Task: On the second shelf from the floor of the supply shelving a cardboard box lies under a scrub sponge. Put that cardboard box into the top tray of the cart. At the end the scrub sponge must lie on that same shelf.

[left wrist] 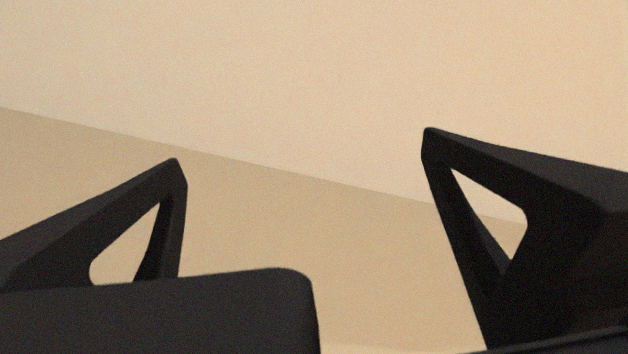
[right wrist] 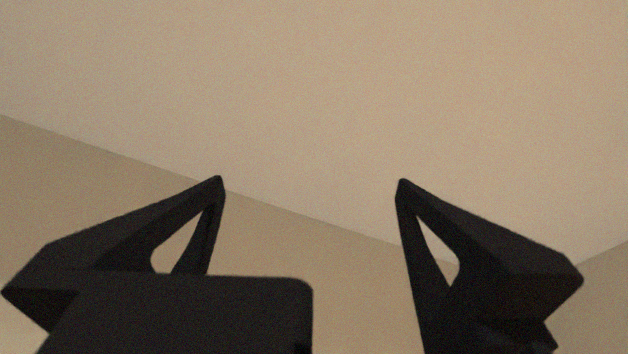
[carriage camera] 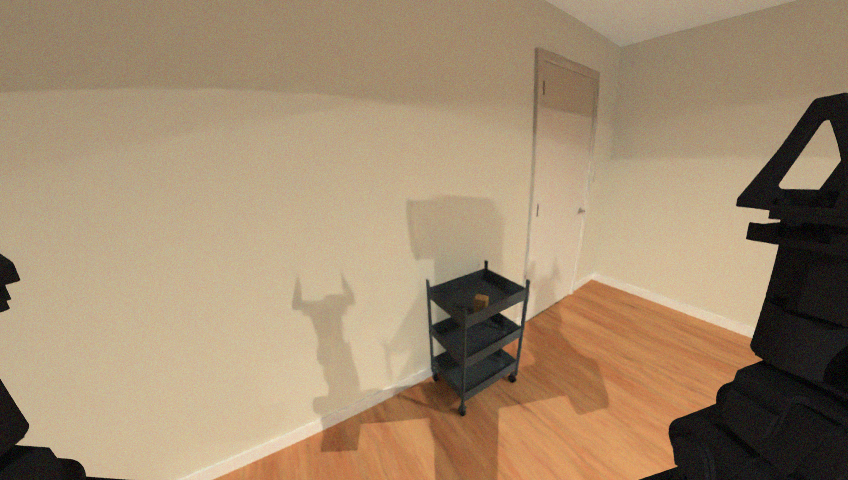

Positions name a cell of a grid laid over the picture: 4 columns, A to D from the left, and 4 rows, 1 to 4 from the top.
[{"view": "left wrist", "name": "left gripper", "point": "B2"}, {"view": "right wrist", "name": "right gripper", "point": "B3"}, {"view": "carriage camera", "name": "dark three-tier cart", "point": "C3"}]
